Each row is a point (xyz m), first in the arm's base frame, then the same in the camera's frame.
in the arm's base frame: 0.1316 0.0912 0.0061
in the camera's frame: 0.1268 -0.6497 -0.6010
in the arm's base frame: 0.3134 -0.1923 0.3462
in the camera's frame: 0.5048 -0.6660 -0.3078
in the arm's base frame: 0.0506 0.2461 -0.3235
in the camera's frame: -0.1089 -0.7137 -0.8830
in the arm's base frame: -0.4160 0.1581 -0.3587
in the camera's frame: -0.4841 -0.8974 -0.6546
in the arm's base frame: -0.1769 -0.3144 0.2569
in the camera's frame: 0.1063 -0.9113 -0.0973
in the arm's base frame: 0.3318 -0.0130 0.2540
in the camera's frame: 0.4185 -0.5638 -0.4598
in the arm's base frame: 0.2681 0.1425 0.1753
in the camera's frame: 0.2757 -0.4903 -0.5529
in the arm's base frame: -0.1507 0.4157 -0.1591
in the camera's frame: -0.2995 -0.5265 -0.7250
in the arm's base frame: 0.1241 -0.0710 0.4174
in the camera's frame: 0.3151 -0.5658 -0.2098
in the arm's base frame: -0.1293 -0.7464 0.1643
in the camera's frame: 0.2948 -1.3067 -0.0224
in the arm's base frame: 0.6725 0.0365 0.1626
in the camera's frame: 0.6619 -0.5041 -0.7129
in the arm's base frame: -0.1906 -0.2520 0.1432
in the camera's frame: 0.0335 -0.9231 -0.2049
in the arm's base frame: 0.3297 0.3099 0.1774
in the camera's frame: 0.2608 -0.3392 -0.6465
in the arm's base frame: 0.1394 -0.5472 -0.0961
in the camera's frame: 0.3625 -1.2280 -0.4333
